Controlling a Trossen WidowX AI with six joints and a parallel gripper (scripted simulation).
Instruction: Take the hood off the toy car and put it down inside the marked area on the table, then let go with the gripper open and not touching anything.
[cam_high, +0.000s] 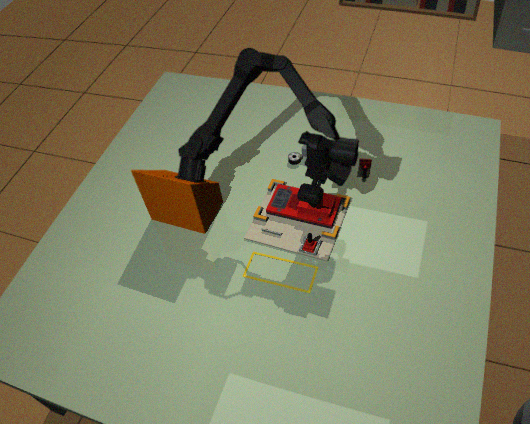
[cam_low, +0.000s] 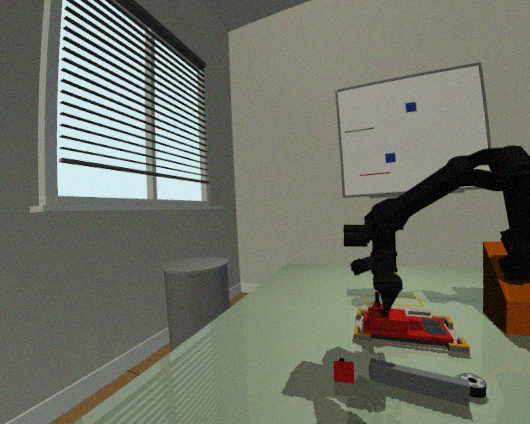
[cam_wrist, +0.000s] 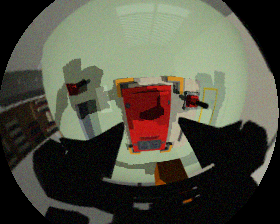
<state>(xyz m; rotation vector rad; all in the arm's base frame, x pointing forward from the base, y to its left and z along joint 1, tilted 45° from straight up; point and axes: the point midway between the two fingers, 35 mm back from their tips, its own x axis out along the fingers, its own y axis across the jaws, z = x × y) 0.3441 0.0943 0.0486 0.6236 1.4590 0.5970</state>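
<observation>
Right now the beige base plate is 4 cm behind my gripper tip, 3 cm to the right of it and 6 cm below it. The rest, counted from my gripper tip: wheel 13 cm behind, 19 cm to the left, 7 cm below.
</observation>
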